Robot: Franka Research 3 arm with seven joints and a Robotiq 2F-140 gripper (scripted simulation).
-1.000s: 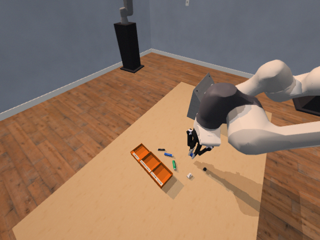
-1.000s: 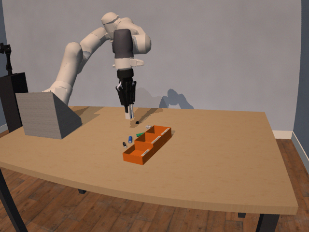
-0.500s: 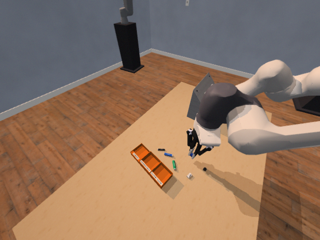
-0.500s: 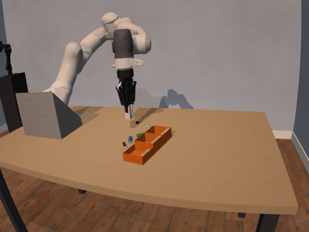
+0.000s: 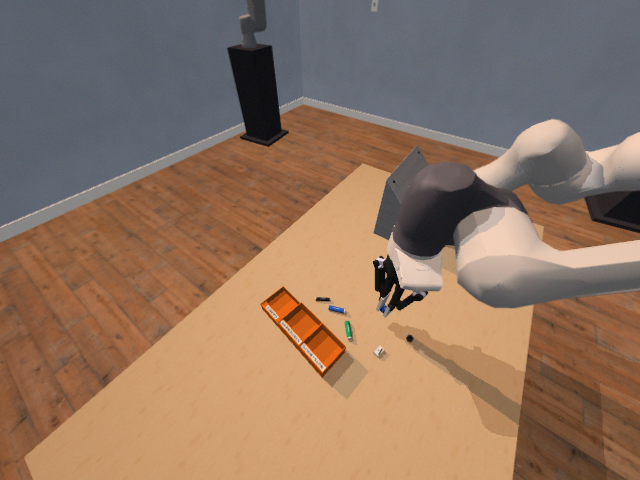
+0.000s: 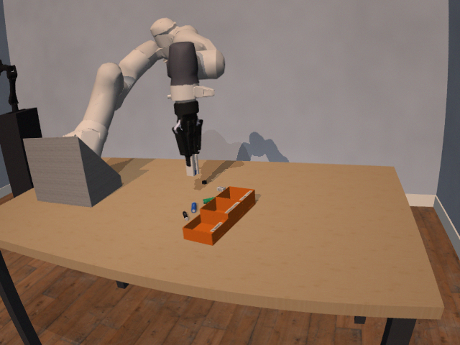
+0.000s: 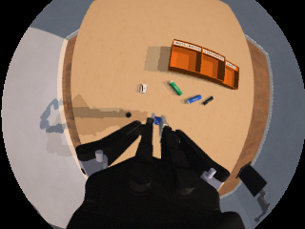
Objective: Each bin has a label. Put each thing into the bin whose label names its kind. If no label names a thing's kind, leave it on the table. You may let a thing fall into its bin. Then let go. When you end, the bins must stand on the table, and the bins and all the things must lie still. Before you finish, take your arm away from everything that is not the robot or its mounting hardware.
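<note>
The blue cylinder lies 120 mm to the right of my hand, 90 mm below it and 30 mm ahead of it. Round my hand: black piece: 90 mm to the left, 90 mm below, 10 mm ahead; then white piece: 90 mm below, 80 mm ahead, 30 mm to the left; then blue cube: 30 mm below.
</note>
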